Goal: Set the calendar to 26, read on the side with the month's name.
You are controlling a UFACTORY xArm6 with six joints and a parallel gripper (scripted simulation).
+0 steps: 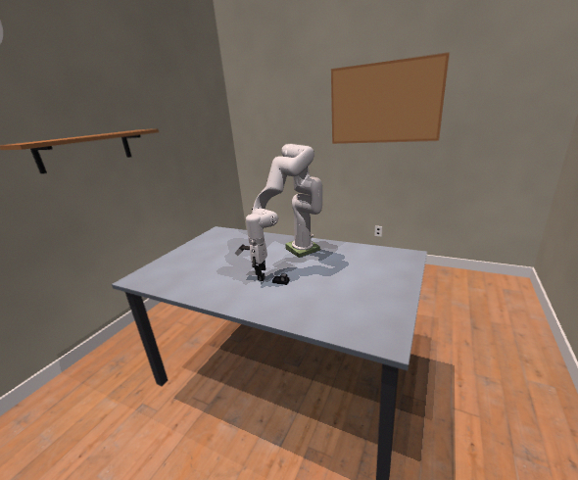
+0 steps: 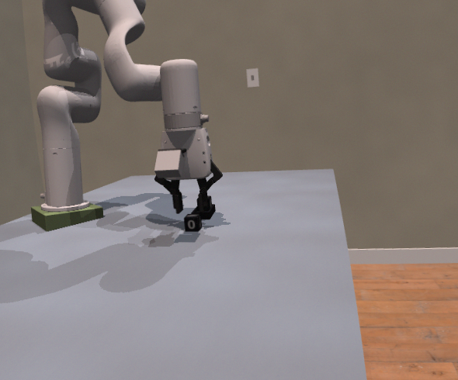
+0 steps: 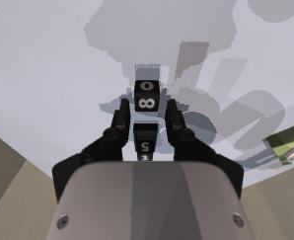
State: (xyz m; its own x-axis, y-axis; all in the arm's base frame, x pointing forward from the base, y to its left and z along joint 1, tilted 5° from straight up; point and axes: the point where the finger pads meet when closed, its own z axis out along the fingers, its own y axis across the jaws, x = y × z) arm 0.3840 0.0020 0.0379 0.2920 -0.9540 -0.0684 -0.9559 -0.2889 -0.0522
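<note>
Now: hand 40 mm above the black cube. Also, from my hand: black calendar tray (100 mm to the left, 50 mm below, 30 mm behind).
</note>
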